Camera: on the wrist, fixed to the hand. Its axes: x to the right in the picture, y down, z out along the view.
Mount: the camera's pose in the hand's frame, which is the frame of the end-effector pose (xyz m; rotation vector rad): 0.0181 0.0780 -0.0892 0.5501 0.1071 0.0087
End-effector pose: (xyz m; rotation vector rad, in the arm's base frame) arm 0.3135 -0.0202 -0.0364 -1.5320 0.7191 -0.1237
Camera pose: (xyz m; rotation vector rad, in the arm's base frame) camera 0.2558 -0.1001 -0.1046 -1.0011 0.7040 -0.3682
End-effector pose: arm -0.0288 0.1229 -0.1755 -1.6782 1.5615 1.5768
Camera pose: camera -0.0582 0.0153 -0.1315 -1.4561 1.8411 0.9427
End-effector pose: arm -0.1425 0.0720 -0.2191 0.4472 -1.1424 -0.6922
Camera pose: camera -0.0340 0.1131 -0.1889 0.9313 -1.2261 -0.3314
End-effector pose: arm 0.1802 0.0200 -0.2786 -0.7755 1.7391 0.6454
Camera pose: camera 0.0625 0.0002 -0.2674 -0.4205 1.8949 0.1113
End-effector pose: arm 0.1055 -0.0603 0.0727 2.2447 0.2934 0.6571
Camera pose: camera 0.0729 -0.0515 0.1877 2.7340 0.5749 0.7723
